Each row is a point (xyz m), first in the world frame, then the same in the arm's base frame.
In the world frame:
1: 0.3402 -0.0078 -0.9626
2: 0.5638 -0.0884 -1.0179
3: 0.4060 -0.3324 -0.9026
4: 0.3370 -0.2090 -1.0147
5: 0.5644 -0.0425 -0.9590
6: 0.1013 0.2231 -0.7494
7: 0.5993 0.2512 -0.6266
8: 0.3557 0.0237 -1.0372
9: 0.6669 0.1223 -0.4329
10: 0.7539 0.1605 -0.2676
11: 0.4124 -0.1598 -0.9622
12: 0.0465 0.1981 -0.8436
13: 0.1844 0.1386 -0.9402
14: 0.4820 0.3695 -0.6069
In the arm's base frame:
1: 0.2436 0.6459 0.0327
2: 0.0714 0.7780 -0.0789
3: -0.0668 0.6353 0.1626
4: 0.0980 0.7088 0.1671
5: 0.0926 0.7195 -0.1200
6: 0.5038 0.3491 0.0307
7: 0.2233 0.3967 -0.3969
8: 0.2793 0.7189 0.0187
9: 0.0341 0.2464 -0.4154
10: -0.0250 0.1170 -0.5423
11: 0.0827 0.6807 0.0679
12: 0.5378 0.4214 0.1090
13: 0.4397 0.5624 0.0601
14: 0.3767 0.3305 -0.3818

